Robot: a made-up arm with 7 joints.
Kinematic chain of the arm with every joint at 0, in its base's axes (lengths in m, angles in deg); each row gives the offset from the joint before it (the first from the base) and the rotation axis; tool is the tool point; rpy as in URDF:
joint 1: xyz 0 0 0.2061 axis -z
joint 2: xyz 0 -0.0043 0.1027 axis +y
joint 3: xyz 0 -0.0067 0.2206 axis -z
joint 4: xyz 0 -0.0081 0.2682 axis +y
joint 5: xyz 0 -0.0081 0.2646 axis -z
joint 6: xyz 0 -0.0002 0.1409 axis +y
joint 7: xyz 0 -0.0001 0.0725 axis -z
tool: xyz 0 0 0 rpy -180 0 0
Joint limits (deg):
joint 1: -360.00..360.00
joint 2: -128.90..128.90
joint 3: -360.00..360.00
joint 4: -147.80..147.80
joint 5: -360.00..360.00
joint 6: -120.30..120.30
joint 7: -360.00..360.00
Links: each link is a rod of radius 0.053 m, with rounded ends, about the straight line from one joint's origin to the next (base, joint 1, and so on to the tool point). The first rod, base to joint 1, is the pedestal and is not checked.
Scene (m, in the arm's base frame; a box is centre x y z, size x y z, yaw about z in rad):
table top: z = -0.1
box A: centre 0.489 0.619 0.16 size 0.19 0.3 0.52 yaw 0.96
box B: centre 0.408 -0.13 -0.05 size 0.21 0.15 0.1 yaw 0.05
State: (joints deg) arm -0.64 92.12 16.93 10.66 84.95 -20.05 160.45
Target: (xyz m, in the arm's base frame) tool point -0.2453 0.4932 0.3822
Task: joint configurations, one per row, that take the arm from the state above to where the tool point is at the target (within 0.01 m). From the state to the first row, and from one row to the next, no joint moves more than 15 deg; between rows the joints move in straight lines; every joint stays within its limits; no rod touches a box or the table.
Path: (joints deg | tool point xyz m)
1: -2.38 89.48 15.80 -4.19 75.97 -28.88 152.45 | 0.9540 0.0574 0.3541
2: -4.12 86.84 14.67 -19.04 66.98 -37.72 144.45 | 0.9043 0.1204 0.5153
3: -5.85 84.20 13.54 -33.89 58.00 -46.55 136.45 | 0.8076 0.1646 0.6564
4: -7.59 81.57 12.40 -48.74 49.01 -55.38 128.45 | 0.6762 0.1856 0.7627
5: -20.09 86.41 22.76 -60.33 54.51 -50.76 134.85 | 0.5596 0.3900 0.7162
6: -32.60 91.26 33.12 -71.91 60.00 -46.14 141.25 | 0.3792 0.5445 0.6493
7: -45.10 96.11 43.48 -83.50 65.50 -41.52 147.65 | 0.1591 0.6198 0.5659
8: -57.60 100.96 53.84 -95.09 70.99 -36.90 154.05 | -0.0634 0.6007 0.4734
9: -70.11 105.81 64.20 -106.67 76.49 -32.27 160.45 | -0.2453 0.4932 0.3822

